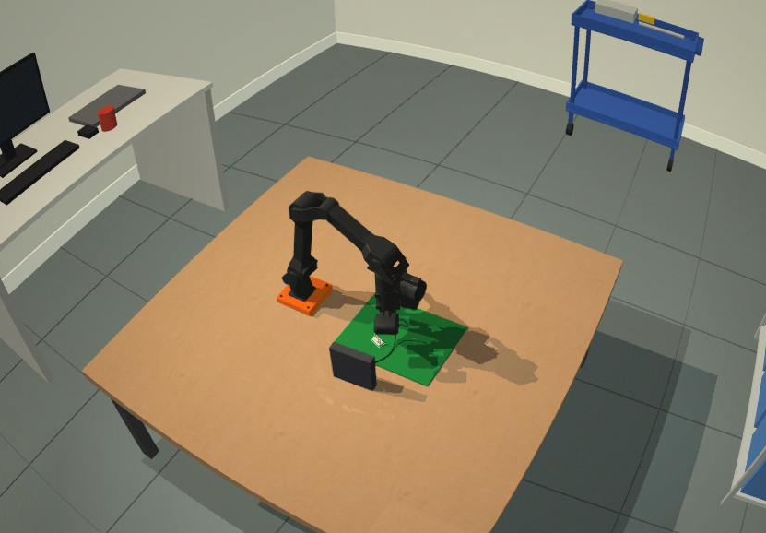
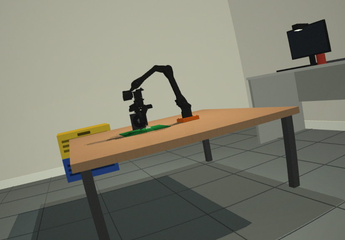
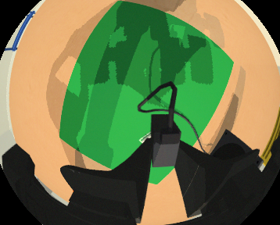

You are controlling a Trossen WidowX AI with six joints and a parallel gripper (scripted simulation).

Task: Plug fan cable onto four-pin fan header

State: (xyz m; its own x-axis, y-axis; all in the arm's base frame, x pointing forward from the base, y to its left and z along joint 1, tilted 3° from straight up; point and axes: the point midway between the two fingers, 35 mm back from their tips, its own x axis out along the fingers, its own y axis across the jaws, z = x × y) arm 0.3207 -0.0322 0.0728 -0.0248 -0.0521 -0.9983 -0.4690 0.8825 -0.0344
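My gripper tip is now 3 cm past the white four-pin fan header, 1 cm to the left of it and 7 cm above it. The rest, counted from my gripper tip: green board 2 cm ahead, 4 cm to the left, 8 cm below; black fan 1 cm behind, 15 cm to the right, 1 cm below; black fan plug 1 cm ahead, 1 cm above.
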